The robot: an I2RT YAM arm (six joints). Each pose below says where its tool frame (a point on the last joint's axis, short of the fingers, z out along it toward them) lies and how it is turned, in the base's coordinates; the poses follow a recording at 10 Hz.
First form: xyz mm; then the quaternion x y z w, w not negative.
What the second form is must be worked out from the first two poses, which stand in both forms.
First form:
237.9, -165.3, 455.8, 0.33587, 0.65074, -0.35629, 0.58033
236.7, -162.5, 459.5, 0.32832, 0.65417, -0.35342, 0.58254
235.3, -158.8, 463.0, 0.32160, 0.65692, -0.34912, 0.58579
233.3, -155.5, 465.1, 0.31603, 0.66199, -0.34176, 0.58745
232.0, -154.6, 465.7, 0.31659, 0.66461, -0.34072, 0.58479
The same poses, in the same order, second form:
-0.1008, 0.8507, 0.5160, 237.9; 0.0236, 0.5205, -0.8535, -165.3; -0.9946, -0.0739, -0.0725, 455.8; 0, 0, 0, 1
-0.1057, 0.8413, 0.5301, 236.7; 0.0178, 0.5346, -0.8449, -162.5; -0.9942, -0.0799, -0.0715, 459.5; 0, 0, 0, 1
-0.1069, 0.8315, 0.5451, 235.3; 0.0135, 0.5494, -0.8355, -158.8; -0.9942, -0.0819, -0.0699, 463.0; 0, 0, 0, 1
-0.1101, 0.8199, 0.5618, 233.3; 0.0169, 0.5667, -0.8238, -155.5; -0.9938, -0.0812, -0.0762, 465.1; 0, 0, 0, 1
-0.1156, 0.8193, 0.5616, 232.0; 0.0223, 0.5674, -0.8232, -154.6; -0.9930, -0.0826, -0.0839, 465.7; 0, 0, 0, 1

